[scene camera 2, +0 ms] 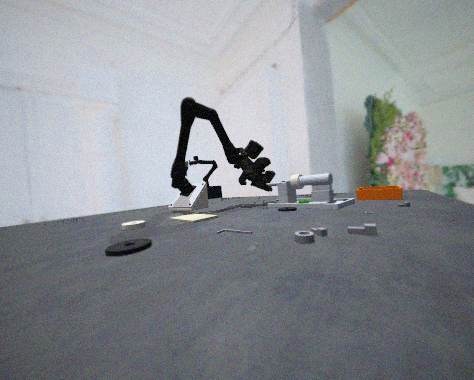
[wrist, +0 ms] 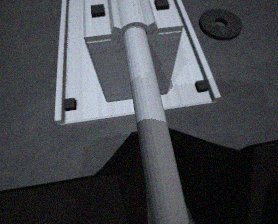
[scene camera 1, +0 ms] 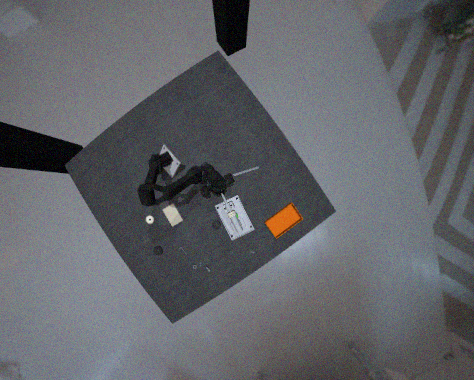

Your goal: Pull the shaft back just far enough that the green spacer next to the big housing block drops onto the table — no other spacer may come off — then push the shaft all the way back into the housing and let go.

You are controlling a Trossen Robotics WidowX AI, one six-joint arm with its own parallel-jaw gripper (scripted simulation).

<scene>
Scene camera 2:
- my gripper
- baseplate
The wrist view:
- my gripper
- baseplate
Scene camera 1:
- baseplate
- orange box
</scene>
